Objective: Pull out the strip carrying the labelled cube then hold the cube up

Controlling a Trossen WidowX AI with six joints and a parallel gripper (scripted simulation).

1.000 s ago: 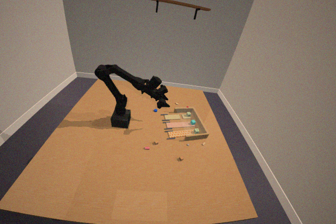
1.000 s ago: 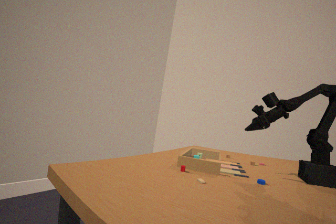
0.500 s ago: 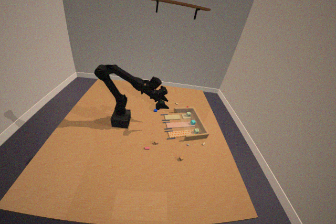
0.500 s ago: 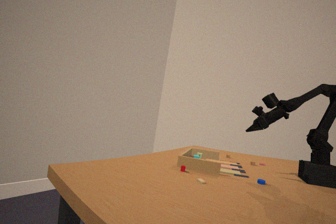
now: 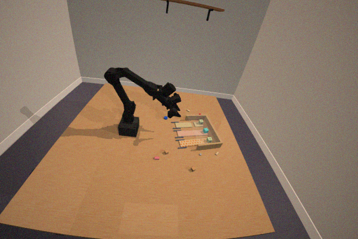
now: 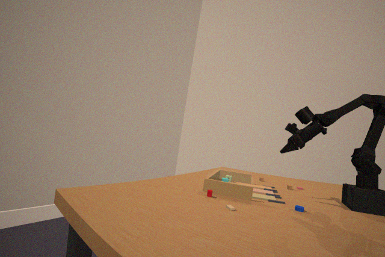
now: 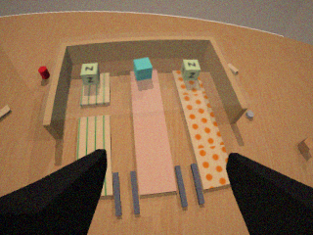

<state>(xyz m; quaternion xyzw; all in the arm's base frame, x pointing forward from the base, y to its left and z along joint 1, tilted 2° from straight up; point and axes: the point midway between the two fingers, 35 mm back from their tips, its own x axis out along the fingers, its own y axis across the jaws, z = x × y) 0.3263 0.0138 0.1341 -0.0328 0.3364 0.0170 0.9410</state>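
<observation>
Now: the pink piece 12 cm behind my gripper tip, 24 cm to the right of it and 19 cm below it. The rest, counted from my gripper tip: blue disc: 9 cm behind, 16 cm to the left, 19 cm below; red cylinder: 22 cm ahead, 25 cm to the left, 18 cm below.
</observation>
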